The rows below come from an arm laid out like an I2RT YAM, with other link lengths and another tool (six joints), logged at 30 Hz.
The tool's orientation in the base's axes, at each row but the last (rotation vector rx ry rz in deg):
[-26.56 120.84 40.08]
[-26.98 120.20 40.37]
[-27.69 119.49 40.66]
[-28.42 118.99 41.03]
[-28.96 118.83 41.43]
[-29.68 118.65 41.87]
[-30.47 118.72 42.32]
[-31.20 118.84 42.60]
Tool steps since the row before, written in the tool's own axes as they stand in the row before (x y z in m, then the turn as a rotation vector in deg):
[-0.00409 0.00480 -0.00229 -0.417 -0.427 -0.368]
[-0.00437 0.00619 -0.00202 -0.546 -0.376 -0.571]
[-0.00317 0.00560 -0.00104 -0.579 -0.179 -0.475]
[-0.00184 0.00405 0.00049 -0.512 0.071 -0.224]
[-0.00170 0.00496 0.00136 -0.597 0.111 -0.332]
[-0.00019 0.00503 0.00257 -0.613 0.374 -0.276]
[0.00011 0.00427 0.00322 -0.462 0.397 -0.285]
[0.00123 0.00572 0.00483 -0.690 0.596 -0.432]
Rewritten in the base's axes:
[-0.00167 0.00260 0.00596 0.250 -0.530 0.385]
[-0.00219 0.00382 0.00649 0.171 -0.610 0.604]
[-0.00204 0.00386 0.00484 0.136 -0.395 0.647]
[-0.00103 0.00354 0.00254 0.106 -0.049 0.551]
[-0.00116 0.00476 0.00231 0.065 -0.082 0.684]
[-0.00137 0.00546 0.00052 -0.050 0.152 0.752]
[-0.00077 0.00529 -0.00027 -0.152 0.148 0.638]
[-0.00142 0.00730 -0.00151 -0.232 0.218 0.957]

